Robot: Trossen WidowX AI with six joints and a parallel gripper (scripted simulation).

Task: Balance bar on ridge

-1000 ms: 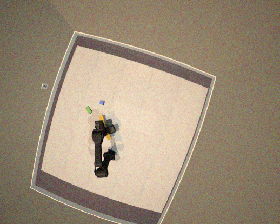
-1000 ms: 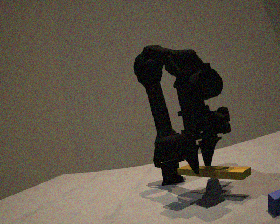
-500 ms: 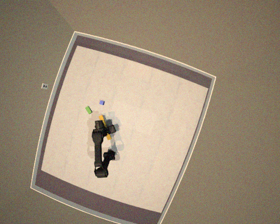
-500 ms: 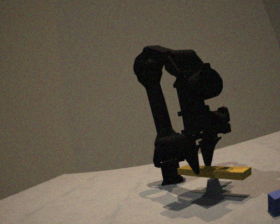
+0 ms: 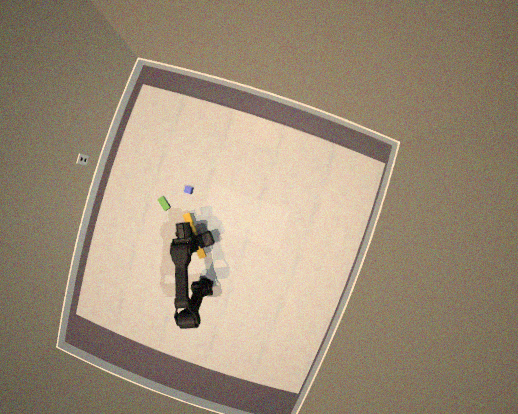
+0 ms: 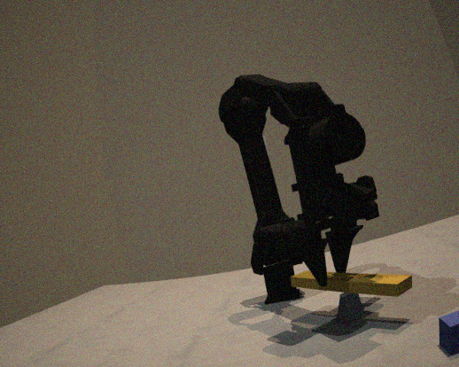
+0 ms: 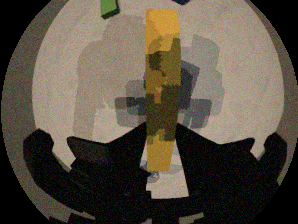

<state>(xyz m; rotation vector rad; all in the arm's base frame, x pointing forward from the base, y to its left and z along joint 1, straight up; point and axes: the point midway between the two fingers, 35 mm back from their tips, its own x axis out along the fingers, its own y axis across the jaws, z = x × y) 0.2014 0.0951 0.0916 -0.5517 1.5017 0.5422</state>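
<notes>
My gripper tip is now 2 cm short of the yellow bar and 2 cm to the right of it. From my gripper tip the other things lie so: blue cube (21 cm ahead, 12 cm to the left, 4 cm below); green block (11 cm ahead, 22 cm to the left, 5 cm below).
</notes>
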